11 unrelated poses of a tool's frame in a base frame.
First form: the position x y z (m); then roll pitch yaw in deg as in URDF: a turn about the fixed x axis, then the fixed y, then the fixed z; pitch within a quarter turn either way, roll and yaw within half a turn.
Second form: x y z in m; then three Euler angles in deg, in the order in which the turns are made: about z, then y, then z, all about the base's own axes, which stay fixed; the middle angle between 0 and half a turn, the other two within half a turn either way. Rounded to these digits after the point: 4 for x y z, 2 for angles.
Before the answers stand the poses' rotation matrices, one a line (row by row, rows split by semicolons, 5 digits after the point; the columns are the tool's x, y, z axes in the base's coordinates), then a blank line. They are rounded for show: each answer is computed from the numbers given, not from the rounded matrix.
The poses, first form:
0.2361 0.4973 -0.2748 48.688 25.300 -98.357
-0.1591 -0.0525 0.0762 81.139 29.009 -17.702
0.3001 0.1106 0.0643 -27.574 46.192 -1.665
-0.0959 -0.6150 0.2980 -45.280 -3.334 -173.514
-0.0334 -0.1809 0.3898 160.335 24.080 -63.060
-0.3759 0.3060 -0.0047 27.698 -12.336 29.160
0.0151 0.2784 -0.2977 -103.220 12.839 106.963
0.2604 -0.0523 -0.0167 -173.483 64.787 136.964
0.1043 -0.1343 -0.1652 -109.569 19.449 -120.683
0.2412 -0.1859 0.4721 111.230 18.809 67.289
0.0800 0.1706 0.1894 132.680 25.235 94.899
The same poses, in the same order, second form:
-0.13140 0.60649 -0.78415; -0.89448 -0.41354 -0.16996; -0.42736 0.67908 0.59684
0.83313 0.50331 -0.22927; -0.26592 0.00105 -0.96399; -0.48495 0.86411 0.13471
0.69195 -0.30816 0.65287; -0.02011 0.89575 0.44411; -0.72166 -0.32044 0.61361
-0.99192 0.03842 0.12092; -0.11277 -0.70381 -0.70138; 0.05816 -0.70935 0.70245
0.41363 -0.77728 -0.47407; -0.81390 -0.54904 0.19006; -0.40801 0.30723 -0.85973
0.85310 -0.51813 0.06129; 0.47600 0.72481 -0.49807; 0.21364 0.45408 0.86497
-0.28446 0.28185 -0.91632; 0.93258 -0.14019 -0.33263; -0.22221 -0.94916 -0.22297
-0.31136 0.75310 0.57956; 0.29072 0.65612 -0.69641; -0.90473 -0.04835 -0.42323
-0.48117 -0.12796 0.86724; -0.81093 0.44073 -0.38490; -0.33297 -0.88847 -0.31583
0.36547 0.45007 0.81479; 0.87320 0.13743 -0.46758; -0.32241 0.88236 -0.34278
-0.07725 0.64866 0.75715; 0.90126 0.37017 -0.22517; -0.42633 0.66499 -0.61321

0.2361 0.4973 -0.2748 57.82 53.36 -167.77
-0.1591 -0.0525 0.0762 60.70 82.26 -103.38
0.3001 0.1106 0.0643 -23.94 52.15 34.23
-0.0959 -0.6150 0.2980 -94.69 45.38 -80.22
-0.0334 -0.1809 0.3898 36.98 149.29 158.15
-0.3759 0.3060 -0.0047 115.20 30.12 -82.98
0.0151 0.2784 -0.2977 -76.82 102.88 -160.05
0.2604 -0.0523 -0.0167 -3.06 115.04 -50.23
0.1043 -0.1343 -0.1652 -69.46 108.41 -23.93
0.2412 -0.1859 0.4721 69.93 110.05 -29.85
0.0800 0.1706 0.1894 57.34 127.82 -16.56

